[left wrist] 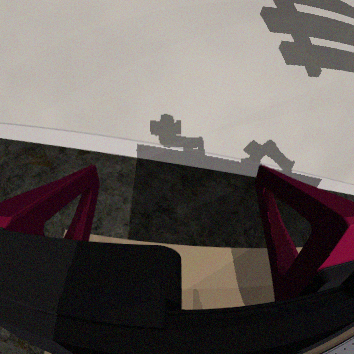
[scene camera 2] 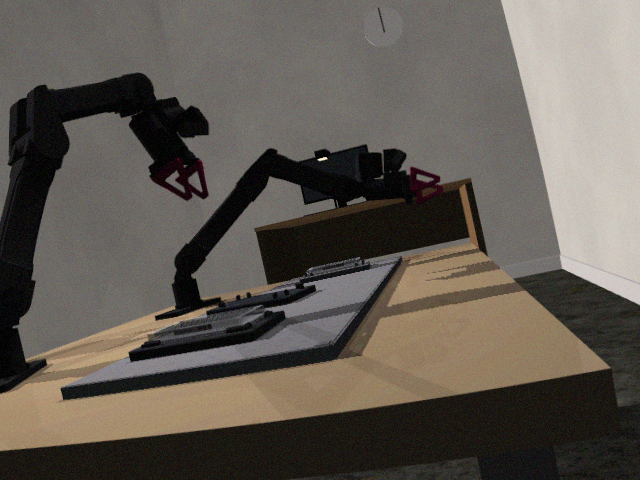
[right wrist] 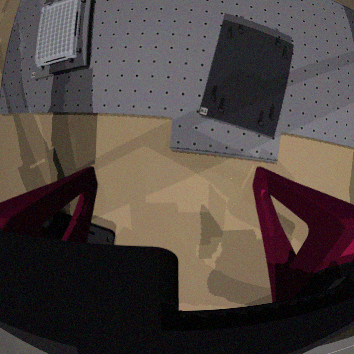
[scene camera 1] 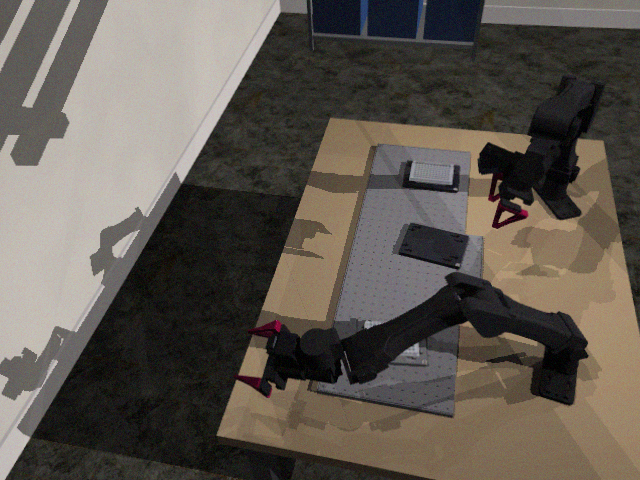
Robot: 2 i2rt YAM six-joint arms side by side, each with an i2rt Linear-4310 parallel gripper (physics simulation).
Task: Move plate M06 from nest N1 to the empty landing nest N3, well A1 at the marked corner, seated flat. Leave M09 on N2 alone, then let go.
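One white well plate (scene camera 1: 431, 173) (scene camera 2: 206, 326) sits in a dark nest by the right arm. A second white plate (scene camera 1: 412, 351) (scene camera 2: 336, 267) (right wrist: 57, 32) sits in a nest under the left forearm, which partly hides it in scene camera 1. Their labels are unreadable, so I cannot tell M06 from M09. The empty dark nest (scene camera 1: 434, 243) (scene camera 2: 263, 298) (right wrist: 245, 75) lies between them, with a small white tag at one corner. My left gripper (scene camera 1: 244, 354) (scene camera 2: 440, 183) (left wrist: 176, 173) is open and empty, beyond the board's edge. My right gripper (scene camera 1: 492, 212) (scene camera 2: 197, 197) (right wrist: 174, 175) is open and empty, raised beside the board.
The grey perforated board (scene camera 1: 382, 268) (scene camera 2: 330, 320) (right wrist: 135, 65) carries all three nests on the wooden table (scene camera 1: 299, 289) (scene camera 2: 465, 356) (right wrist: 145, 170). The left forearm (scene camera 1: 403, 322) reaches across one board end. A cabinet (scene camera 2: 361, 232) with a monitor (scene camera 2: 333, 173) stands behind the table.
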